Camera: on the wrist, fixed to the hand. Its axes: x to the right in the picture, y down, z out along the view.
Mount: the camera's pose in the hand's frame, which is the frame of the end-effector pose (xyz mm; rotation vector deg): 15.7 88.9 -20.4 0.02 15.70 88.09
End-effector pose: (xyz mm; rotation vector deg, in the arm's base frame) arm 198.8 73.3 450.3 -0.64 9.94 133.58
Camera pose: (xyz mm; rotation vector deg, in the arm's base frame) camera 123.1 21.1 440.0 10.17 -14.73 -135.81
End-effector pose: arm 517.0 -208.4 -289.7 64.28 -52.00 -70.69
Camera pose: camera 560.3 -222.7 -209.1 16.70 -65.35 10.66
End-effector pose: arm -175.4 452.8 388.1 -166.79 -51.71 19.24
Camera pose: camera -109.2 388.3 393.0 159.15 -80.92 2.37
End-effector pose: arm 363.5 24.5 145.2 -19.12 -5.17 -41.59
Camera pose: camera 433.6 69.8 105.2 -12.08 23.08 43.43
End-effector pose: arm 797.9 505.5 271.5 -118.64 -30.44 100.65
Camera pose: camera 824.4 436.3 216.0 112.34 -61.34 -74.08
